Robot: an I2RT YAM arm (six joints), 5 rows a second.
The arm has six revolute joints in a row. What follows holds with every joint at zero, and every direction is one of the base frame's. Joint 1 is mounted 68 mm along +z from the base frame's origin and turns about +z. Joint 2 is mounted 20 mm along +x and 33.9 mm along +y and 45.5 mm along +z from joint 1 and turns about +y. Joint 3 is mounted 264 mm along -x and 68.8 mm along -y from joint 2 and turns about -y. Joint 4 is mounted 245 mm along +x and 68.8 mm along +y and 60 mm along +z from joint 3 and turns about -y. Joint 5 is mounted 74 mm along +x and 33.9 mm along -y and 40.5 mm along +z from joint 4 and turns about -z. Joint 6 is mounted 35.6 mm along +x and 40.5 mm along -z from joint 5 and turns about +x. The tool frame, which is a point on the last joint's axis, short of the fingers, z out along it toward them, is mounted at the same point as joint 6; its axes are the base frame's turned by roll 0, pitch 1.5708 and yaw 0 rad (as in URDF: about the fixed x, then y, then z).
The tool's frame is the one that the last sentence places.
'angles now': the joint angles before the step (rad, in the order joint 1, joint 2, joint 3, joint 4, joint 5, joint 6). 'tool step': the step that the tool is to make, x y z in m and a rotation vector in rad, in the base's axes. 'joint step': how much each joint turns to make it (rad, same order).
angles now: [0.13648 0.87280 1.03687 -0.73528 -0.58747 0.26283]
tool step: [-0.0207 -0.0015 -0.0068 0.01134 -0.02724 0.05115]
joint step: [-0.00038 -0.08920 -0.05703 -0.01849 -0.04757 -0.02588]
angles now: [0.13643 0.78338 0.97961 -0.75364 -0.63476 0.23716]
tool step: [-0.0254 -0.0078 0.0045 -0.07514 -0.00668 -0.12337]
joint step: [0.00080 -0.08921 0.01675 -0.10839 0.14523 0.00226]
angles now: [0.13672 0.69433 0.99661 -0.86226 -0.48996 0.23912]
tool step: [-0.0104 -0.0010 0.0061 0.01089 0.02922 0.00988]
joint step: [-0.00096 -0.01248 0.03737 -0.07376 -0.01711 0.00745]
